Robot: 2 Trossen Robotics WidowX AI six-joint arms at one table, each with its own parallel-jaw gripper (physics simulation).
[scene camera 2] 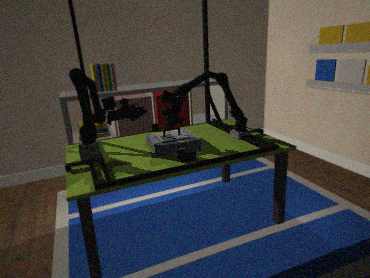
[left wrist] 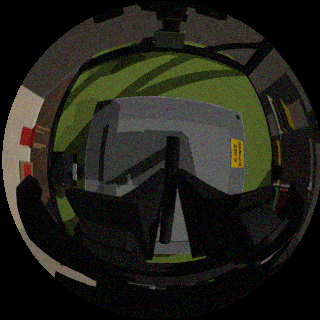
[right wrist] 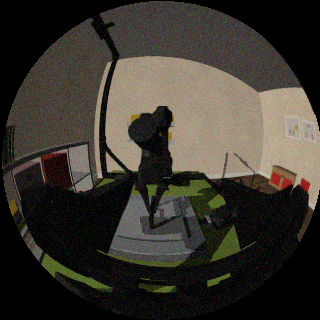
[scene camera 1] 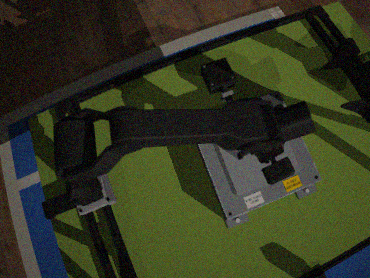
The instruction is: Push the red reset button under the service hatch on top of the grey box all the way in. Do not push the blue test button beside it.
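The grey box (scene camera 1: 218,186) (scene camera 2: 165,145) (left wrist: 212,162) (right wrist: 129,226) stands on the table, partly under arm shadows. A black bar handle (left wrist: 172,150) stands on its hatch cover. My left gripper (left wrist: 170,172) (right wrist: 151,212) (scene camera 2: 171,126) is over the box, its fingers shut on the handle, one on each side of it. In scene camera 1 the left arm hides the fingers and most of the cover. I cannot tell whether the cover is lifted. The red button and the blue button do not show. My right gripper (scene camera 2: 145,111) is open and empty, above the table away from the box.
A black block (scene camera 1: 218,75) (scene camera 2: 186,153) (left wrist: 64,169) (right wrist: 223,216) with a light connector stands beside the box. Yellow (scene camera 1: 292,183) (left wrist: 237,153) and white (scene camera 1: 253,199) labels lie on the box's top edge. Black frame posts (scene camera 2: 206,60) rise behind the green table (scene camera 2: 120,170). Shelves stand behind.
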